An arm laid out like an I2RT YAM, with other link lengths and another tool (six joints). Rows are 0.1 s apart.
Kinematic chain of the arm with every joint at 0, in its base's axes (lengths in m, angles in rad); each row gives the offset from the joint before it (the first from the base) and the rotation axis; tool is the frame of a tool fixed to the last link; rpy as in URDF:
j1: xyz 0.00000 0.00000 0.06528 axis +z
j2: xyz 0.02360 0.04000 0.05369 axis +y
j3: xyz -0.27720 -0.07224 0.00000 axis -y
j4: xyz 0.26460 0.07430 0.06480 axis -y
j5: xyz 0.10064 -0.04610 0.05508 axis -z
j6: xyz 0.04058 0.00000 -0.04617 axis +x
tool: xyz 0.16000 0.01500 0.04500 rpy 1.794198 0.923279 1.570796
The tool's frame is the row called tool.
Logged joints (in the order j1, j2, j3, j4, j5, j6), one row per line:
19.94, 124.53, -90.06, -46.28, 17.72, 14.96
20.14, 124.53, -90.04, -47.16, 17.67, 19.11
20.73, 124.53, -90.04, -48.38, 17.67, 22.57
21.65, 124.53, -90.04, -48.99, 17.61, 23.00
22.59, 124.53, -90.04, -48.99, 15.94, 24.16
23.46, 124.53, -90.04, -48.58, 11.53, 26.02
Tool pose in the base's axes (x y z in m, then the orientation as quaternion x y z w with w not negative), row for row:
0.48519, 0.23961, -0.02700, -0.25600, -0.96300, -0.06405, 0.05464
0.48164, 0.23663, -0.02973, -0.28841, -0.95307, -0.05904, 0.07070
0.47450, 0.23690, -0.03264, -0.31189, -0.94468, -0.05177, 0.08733
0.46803, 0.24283, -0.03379, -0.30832, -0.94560, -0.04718, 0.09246
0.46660, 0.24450, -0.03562, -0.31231, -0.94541, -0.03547, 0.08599
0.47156, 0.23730, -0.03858, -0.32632, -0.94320, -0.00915, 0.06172
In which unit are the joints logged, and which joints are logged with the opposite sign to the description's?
The joints are logged in degrees. Opposite sign: j3, j5.
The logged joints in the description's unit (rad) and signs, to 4 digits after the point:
0.3480, 2.1735, 1.5718, -0.8077, -0.3093, 0.2611
0.3515, 2.1735, 1.5715, -0.8231, -0.3084, 0.3335
0.3618, 2.1735, 1.5715, -0.8444, -0.3084, 0.3939
0.3779, 2.1735, 1.5715, -0.8550, -0.3074, 0.4014
0.3943, 2.1735, 1.5715, -0.8550, -0.2782, 0.4217
0.4095, 2.1735, 1.5715, -0.8479, -0.2012, 0.4541

